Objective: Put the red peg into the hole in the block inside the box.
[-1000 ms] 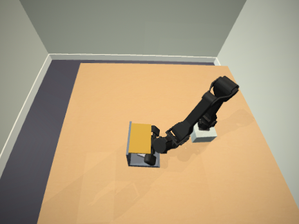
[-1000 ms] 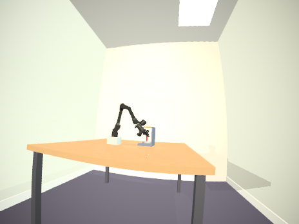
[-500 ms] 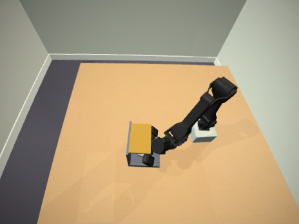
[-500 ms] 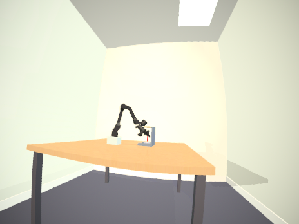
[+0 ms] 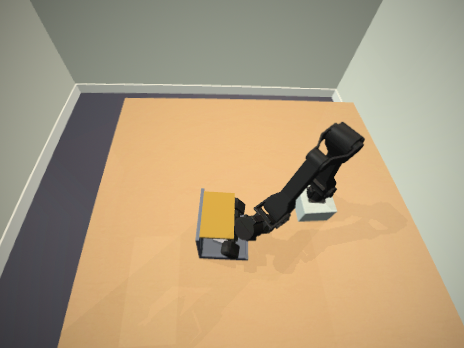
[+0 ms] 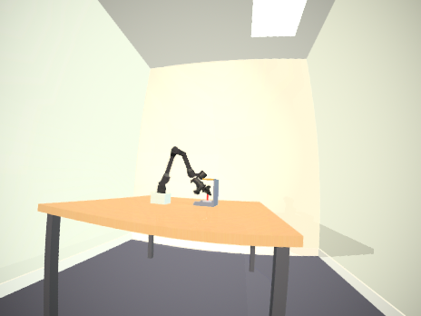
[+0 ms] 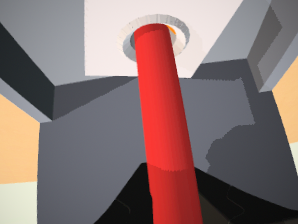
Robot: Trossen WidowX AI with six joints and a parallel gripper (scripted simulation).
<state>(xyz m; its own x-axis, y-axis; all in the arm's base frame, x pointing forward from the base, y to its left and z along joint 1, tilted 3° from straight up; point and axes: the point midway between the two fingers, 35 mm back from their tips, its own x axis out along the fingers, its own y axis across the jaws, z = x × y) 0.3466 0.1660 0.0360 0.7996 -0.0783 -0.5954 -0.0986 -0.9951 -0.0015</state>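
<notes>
My gripper tip is 40 mm short of the grey back wall and 30 mm below it. Round my gripper tip: red peg 30 mm behind, 10 mm below; roof 130 mm above, 10 mm behind.
</notes>
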